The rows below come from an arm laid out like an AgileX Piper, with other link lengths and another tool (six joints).
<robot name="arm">
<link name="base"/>
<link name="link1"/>
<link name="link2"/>
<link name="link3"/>
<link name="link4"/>
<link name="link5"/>
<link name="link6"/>
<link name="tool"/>
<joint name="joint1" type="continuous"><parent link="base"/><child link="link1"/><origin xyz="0.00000 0.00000 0.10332"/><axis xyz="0 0 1"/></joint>
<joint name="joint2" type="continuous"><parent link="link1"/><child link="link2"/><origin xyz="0.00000 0.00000 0.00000"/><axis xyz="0 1 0"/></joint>
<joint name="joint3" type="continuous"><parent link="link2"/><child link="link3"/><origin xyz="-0.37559 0.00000 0.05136"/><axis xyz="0 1 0"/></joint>
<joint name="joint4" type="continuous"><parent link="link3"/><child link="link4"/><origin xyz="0.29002 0.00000 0.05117"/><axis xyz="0.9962 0 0.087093"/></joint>
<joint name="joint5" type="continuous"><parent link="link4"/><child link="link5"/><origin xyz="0.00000 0.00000 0.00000"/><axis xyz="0 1 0"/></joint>
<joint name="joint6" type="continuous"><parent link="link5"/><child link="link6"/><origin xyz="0.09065 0.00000 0.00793"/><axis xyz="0.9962 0 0.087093"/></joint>
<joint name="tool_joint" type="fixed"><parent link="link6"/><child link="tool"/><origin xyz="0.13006 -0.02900 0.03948" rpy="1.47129 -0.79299 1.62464"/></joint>
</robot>
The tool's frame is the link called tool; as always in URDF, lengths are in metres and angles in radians. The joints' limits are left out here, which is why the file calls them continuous.
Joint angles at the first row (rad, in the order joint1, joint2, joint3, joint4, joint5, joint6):
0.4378, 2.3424, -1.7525, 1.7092, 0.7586, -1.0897
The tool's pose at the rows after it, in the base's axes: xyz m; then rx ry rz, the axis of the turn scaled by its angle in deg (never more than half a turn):
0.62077 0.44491 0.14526 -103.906 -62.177 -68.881
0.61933 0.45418 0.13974 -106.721 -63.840 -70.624
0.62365 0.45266 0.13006 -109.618 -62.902 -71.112
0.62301 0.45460 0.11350 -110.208 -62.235 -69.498
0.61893 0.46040 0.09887 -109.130 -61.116 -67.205
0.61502 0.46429 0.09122 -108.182 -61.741 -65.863
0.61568 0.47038 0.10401 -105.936 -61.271 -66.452
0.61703 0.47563 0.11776 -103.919 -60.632 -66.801
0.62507 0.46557 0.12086 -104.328 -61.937 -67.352
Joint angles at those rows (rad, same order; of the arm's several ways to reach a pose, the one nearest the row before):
0.4837, 2.3424, -1.7525, 1.7080, 0.6644, -1.1143
0.5174, 2.3428, -1.7526, 1.7080, 0.5809, -1.1362
0.5276, 2.3516, -1.7525, 1.7169, 0.5279, -1.1361
0.5289, 2.3746, -1.7525, 1.7277, 0.5337, -1.1361
0.5289, 2.4004, -1.7545, 1.7491, 0.5705, -1.1361
0.5289, 2.4135, -1.7565, 1.7431, 0.5957, -1.1352
0.5289, 2.4135, -1.7800, 1.7485, 0.6210, -1.1265
0.5278, 2.4135, -1.8090, 1.7429, 0.6442, -1.1017
0.5089, 2.4125, -1.8239, 1.6974, 0.6480, -1.0819

